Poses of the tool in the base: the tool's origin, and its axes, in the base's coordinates. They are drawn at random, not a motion.
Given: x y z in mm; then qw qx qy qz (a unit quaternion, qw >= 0).
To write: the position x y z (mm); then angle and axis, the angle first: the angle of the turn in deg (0 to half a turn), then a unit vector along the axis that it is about. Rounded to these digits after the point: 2 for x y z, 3 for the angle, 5 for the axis.
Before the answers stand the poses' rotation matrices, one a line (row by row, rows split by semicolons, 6 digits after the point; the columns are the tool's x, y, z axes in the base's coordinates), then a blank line. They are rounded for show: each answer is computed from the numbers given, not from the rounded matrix.
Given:
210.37 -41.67 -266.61 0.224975 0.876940 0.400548 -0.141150
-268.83 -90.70 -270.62 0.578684 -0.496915 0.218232 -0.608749
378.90 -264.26 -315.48 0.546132 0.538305 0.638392 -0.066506
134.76 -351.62 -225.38 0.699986 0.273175 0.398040 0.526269
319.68 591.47 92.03 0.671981 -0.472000 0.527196 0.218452
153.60 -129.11 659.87 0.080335 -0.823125 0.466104 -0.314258
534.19 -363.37 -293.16 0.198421 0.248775 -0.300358 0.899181
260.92 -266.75 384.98 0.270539 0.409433 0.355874 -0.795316
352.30 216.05 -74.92 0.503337 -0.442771 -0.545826 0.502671
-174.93 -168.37 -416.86 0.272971 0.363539 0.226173 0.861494
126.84 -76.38 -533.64 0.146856 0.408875 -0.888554 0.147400
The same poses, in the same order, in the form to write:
0.639276 0.766024 -0.067334; 0.639003 -0.577895 -0.507654; -0.427787 0.281505 -0.858926
0.163599 0.487661 0.857568; -0.921432 -0.234999 0.309416; 0.352418 -0.840810 0.410901
0.176065 0.759941 0.625692; 0.614657 0.411609 -0.672885; -0.768894 0.503057 -0.394633
0.129210 -0.519293 0.844772; 0.954231 0.296833 0.036515; -0.269718 0.801390 0.533879
0.348686 -0.791265 0.502313; -0.204082 0.458989 0.864685; -0.914751 -0.404016 -0.001440
0.367978 -0.716832 0.592236; -0.817816 -0.552586 -0.160702; 0.442459 -0.425206 -0.789576
-0.797480 -0.506275 0.328192; 0.207389 -0.740829 -0.638876; 0.566581 -0.441427 0.695793
-0.518347 0.721741 -0.458701; -0.138915 -0.600325 -0.787599; -0.843812 -0.344529 0.411437
-0.101210 -0.022674 -0.994607; 0.989379 0.102550 -0.103016; 0.104333 -0.994469 0.012054
-0.586652 -0.305880 0.749851; 0.634771 -0.748665 0.191222; 0.502896 0.588165 0.633370
-0.622509 -0.769908 -0.140443; -0.683322 0.622189 -0.382037; 0.381515 -0.141854 -0.913413

210.37 -41.67 -266.61 153.997 0.90001 0.41109 -0.14486
-268.83 -90.70 -270.62 109.284 -0.60930 0.26759 -0.74643
378.90 -264.26 -315.48 113.796 0.64260 0.76208 -0.07939
134.76 -351.62 -225.38 91.148 0.38251 0.55736 0.73691
319.68 591.47 92.03 95.560 -0.63735 0.71188 0.29498
153.60 -129.11 659.87 170.784 -0.82579 0.46762 -0.31528
534.19 -363.37 -293.16 157.111 0.25382 -0.30645 0.91742
260.92 -266.75 384.98 148.607 0.42529 0.36966 -0.82612
352.30 216.05 -74.92 119.558 -0.51241 -0.63168 0.58174
-174.93 -168.37 -416.86 148.318 0.37789 0.23510 0.89550
126.84 -76.38 -533.64 163.110 0.41336 -0.89829 0.14902

